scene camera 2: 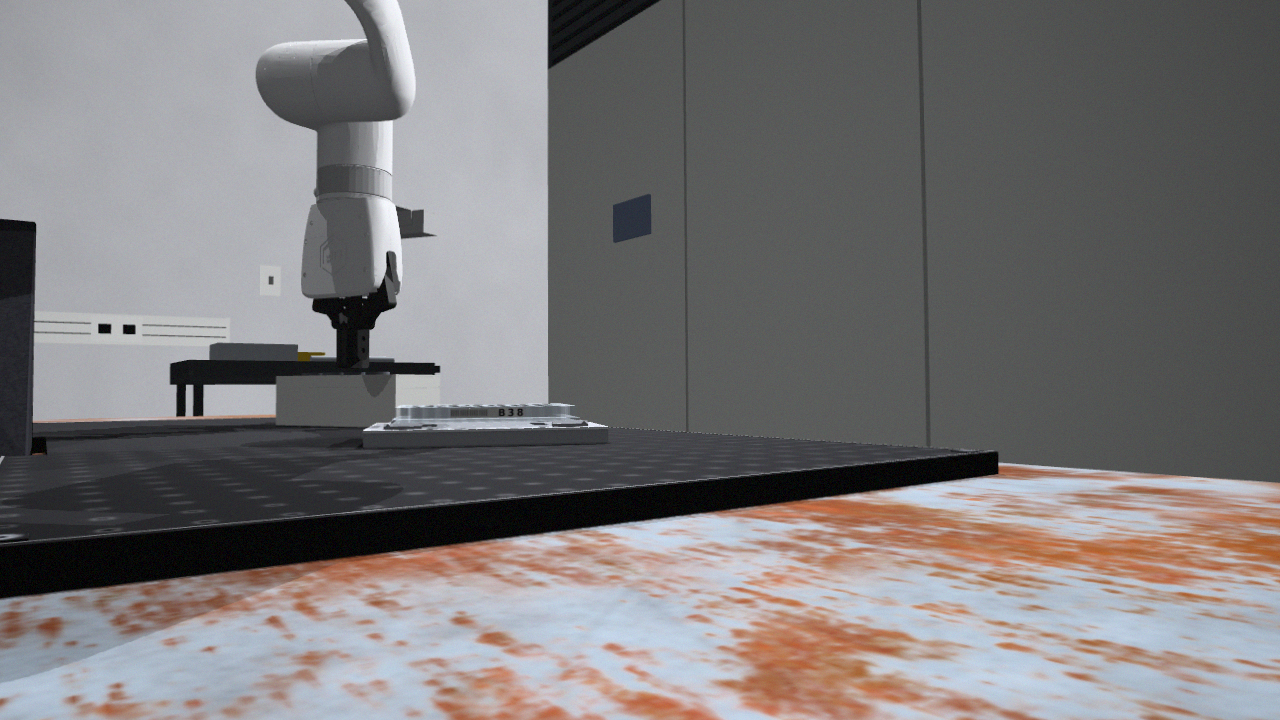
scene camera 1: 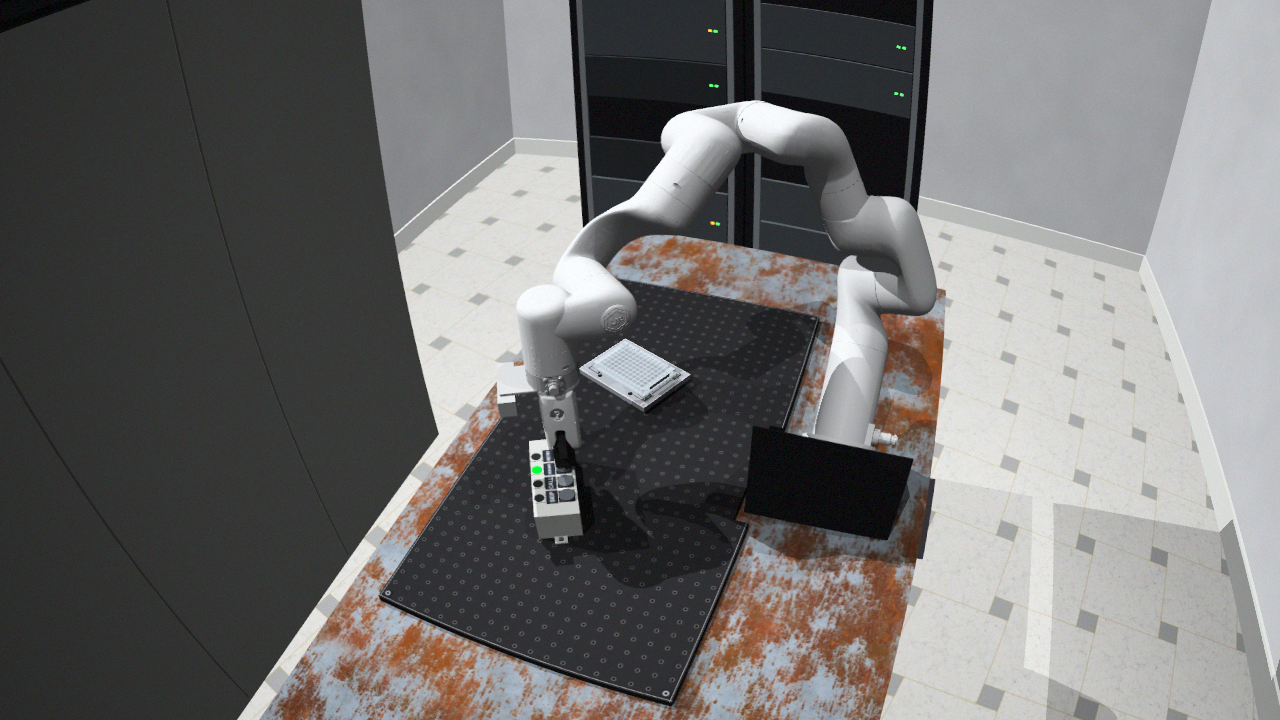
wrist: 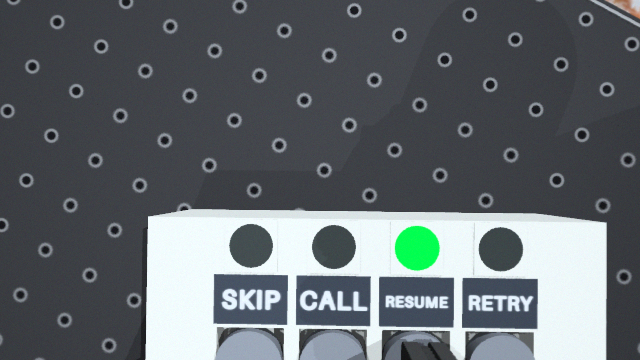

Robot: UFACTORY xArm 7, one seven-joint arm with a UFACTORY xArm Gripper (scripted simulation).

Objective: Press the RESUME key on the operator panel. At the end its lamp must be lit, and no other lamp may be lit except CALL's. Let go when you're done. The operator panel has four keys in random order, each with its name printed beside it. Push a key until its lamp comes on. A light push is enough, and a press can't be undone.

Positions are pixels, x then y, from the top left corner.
Labels:
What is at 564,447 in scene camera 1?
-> My gripper.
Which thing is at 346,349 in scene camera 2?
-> My gripper.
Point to a white operator panel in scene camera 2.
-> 319,400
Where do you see a white operator panel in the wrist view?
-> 542,278

